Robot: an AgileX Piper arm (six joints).
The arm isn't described. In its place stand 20 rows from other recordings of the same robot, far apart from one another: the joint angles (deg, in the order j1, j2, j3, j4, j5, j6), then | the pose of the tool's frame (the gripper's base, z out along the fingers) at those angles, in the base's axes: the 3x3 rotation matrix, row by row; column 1 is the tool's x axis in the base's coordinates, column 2 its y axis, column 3 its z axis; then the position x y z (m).
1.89 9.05 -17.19 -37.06 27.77 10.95 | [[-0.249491, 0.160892, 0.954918], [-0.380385, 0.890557, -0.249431], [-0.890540, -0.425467, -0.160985]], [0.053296, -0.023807, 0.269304]
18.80 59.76 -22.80 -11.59 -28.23 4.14 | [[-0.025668, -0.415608, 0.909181], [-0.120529, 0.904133, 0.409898], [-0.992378, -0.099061, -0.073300]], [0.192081, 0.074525, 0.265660]
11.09 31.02 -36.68 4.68 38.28 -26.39 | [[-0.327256, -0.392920, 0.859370], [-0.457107, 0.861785, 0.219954], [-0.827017, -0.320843, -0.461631]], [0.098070, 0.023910, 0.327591]
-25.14 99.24 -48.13 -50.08 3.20 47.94 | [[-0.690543, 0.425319, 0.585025], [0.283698, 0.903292, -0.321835], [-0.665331, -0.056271, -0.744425]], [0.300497, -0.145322, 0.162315]
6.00 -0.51 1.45 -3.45 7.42 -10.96 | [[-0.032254, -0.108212, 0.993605], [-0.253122, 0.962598, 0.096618], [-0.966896, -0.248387, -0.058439]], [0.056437, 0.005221, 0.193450]
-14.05 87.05 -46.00 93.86 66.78 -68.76 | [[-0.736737, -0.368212, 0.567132], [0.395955, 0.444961, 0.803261], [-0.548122, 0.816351, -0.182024]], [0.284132, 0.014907, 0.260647]
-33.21 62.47 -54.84 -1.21 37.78 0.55 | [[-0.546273, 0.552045, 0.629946], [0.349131, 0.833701, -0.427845], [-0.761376, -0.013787, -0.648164]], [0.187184, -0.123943, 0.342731]
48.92 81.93 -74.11 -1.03 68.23 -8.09 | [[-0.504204, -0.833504, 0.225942], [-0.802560, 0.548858, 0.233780], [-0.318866, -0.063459, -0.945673]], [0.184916, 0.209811, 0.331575]
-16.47 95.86 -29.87 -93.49 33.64 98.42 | [[-0.779180, 0.570944, 0.258653], [0.294452, 0.697705, -0.653074], [-0.553332, -0.432701, -0.711754]], [0.223064, -0.118419, 0.126577]
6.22 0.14 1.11 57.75 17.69 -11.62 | [[-0.325708, -0.182086, 0.927771], [0.650282, 0.669181, 0.359626], [-0.686329, 0.720446, -0.099550]], [0.051095, 0.029093, 0.191568]
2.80 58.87 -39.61 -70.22 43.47 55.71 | [[-0.595431, 0.432819, 0.676853], [-0.134397, 0.776947, -0.615054], [-0.792086, -0.457189, -0.404449]], [0.196927, -0.049351, 0.307420]
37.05 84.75 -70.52 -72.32 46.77 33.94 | [[-0.342377, -0.137221, 0.929488], [-0.724356, 0.668617, -0.168108], [-0.598403, -0.730837, -0.328316]], [0.294999, 0.143550, 0.359338]
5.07 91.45 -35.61 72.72 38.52 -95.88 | [[-0.642254, -0.706756, 0.296659], [-0.430455, 0.652812, 0.623333], [-0.634207, 0.272640, -0.723498]], [0.247261, 0.076265, 0.157940]
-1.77 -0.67 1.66 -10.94 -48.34 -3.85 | [[0.781899, 0.096297, 0.615922], [-0.216043, 0.968628, 0.122820], [-0.584772, -0.229098, 0.778174]], [0.021832, 0.012234, 0.268575]
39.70 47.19 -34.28 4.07 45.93 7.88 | [[-0.732729, -0.534227, 0.421557], [-0.367027, 0.831875, 0.416262], [-0.573061, 0.150284, -0.805615]], [0.105920, 0.093968, 0.270356]
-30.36 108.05 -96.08 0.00 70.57 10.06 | [[-0.741313, 0.644838, 0.186117], [0.636671, 0.763390, -0.109020], [-0.212380, 0.037678, -0.976460]], [0.341186, -0.199853, 0.282058]
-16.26 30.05 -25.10 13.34 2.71 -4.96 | [[-0.003717, 0.272963, 0.962017], [0.152626, 0.950908, -0.269221], [-0.988277, 0.145828, -0.045196]], [0.112144, -0.031674, 0.315915]
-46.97 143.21 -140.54 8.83 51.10 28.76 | [[-0.042827, 0.842631, 0.536785], [0.866450, 0.298826, -0.399960], [-0.497424, 0.447968, -0.742895]], [0.389312, -0.401116, 0.225741]
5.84 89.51 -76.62 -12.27 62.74 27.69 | [[-0.880695, 0.317103, 0.351883], [0.279721, 0.947664, -0.153910], [-0.382273, -0.037119, -0.923304]], [0.318122, 0.015257, 0.309040]
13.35 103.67 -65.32 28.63 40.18 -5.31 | [[-0.968441, -0.036125, 0.246612], [0.061327, 0.924485, 0.376254], [-0.241582, 0.379504, -0.893093]], [0.339437, 0.109466, 0.187504]
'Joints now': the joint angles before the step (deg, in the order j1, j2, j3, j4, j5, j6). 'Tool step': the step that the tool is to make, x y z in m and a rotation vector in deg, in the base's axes. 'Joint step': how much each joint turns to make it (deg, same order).
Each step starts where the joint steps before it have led.
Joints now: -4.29, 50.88, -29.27, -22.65, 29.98, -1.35
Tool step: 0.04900, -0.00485, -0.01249, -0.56, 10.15, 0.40
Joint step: -0.01, 15.48, -7.56, -0.11, 2.03, -1.47
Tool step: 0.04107, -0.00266, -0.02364, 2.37, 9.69, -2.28
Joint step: 0.00, 13.46, -7.04, 2.63, 3.65, -0.14
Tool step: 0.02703, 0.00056, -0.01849, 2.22, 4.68, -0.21
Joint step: 0.01, 8.29, -4.74, 3.31, 0.96, -2.02
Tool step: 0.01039, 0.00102, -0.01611, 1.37, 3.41, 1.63
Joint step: -0.14, 4.40, -1.48, 2.77, 0.01, -3.63
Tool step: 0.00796, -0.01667, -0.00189, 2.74, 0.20, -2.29
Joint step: -3.99, 2.13, -2.38, 5.25, 0.15, -5.15
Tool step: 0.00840, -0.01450, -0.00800, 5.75, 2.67, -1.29
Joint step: -4.08, 3.67, -3.21, 9.50, 2.83, -9.01
